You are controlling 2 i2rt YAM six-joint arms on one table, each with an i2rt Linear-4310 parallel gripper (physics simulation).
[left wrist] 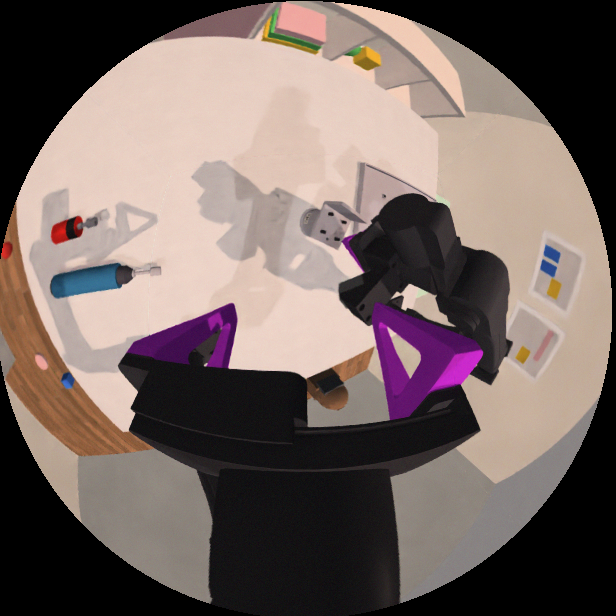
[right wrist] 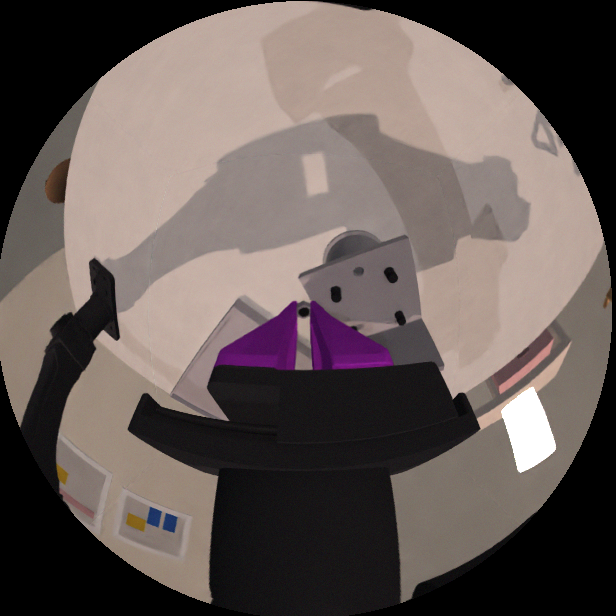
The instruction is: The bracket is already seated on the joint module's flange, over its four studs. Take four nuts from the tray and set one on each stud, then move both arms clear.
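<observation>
The grey bracket (right wrist: 367, 287) sits on the joint module (right wrist: 350, 244), with dark studs showing through its face. My right gripper (right wrist: 303, 313) is shut on a small dark nut (right wrist: 302, 311) at its fingertips, just at the bracket's near-left corner. The grey tray (right wrist: 229, 350) lies behind and below those fingers. In the left wrist view the bracket (left wrist: 333, 222) is mid-table with the right arm (left wrist: 425, 264) beside it and the tray (left wrist: 382, 192) behind. My left gripper (left wrist: 304, 339) is open and empty, well back from the bracket.
A red-capped tool (left wrist: 71, 228) and a blue-handled driver (left wrist: 94, 278) lie at the table's left. A shelf with coloured boxes (left wrist: 304, 25) stands at the far edge. Paper sheets (left wrist: 554, 270) lie on the floor at the right.
</observation>
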